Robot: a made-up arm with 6 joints.
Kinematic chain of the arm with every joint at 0, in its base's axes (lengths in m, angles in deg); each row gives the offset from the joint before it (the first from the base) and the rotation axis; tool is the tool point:
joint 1: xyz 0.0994 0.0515 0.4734 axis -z
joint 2: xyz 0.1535 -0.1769 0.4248 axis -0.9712 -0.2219 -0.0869
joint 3: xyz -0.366 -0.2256 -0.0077 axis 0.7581 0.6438 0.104
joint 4: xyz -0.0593 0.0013 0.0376 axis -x
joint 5: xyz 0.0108 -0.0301 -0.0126 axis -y
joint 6: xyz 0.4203 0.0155 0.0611 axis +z
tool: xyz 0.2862 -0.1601 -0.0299
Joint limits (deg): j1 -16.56..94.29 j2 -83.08..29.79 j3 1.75..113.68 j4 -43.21..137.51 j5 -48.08..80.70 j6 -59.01..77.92
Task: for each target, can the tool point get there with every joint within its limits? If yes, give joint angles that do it. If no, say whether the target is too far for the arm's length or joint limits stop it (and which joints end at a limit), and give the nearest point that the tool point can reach.
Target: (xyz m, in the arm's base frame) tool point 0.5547 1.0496 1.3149
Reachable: no: joint limits stop it (at a limit: joint 1, joint 2, joint 3, joint 5) | nearest point 0.3113 0.6043 1.1252 | short by 0.542 m
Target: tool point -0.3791 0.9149 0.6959
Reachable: no: joint limits stop it (at a limit: joint 3, joint 5) | nearest point -0.1931 0.5793 0.7585 | short by 0.389 m
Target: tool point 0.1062 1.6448 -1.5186
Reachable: no: too far | nearest point -0.0213 0.4517 0.1130 | short by 2.025 m
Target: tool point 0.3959 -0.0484 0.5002
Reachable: yes | joints 0.65 -15.68 96.62 44.59 12.77 -4.01
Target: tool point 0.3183 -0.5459 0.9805
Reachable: yes | joints 19.56 -31.28 36.96 61.58 31.53 -30.53
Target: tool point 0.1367 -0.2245 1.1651
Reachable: yes | joints 61.67 3.47 98.13 115.88 51.26 -33.52
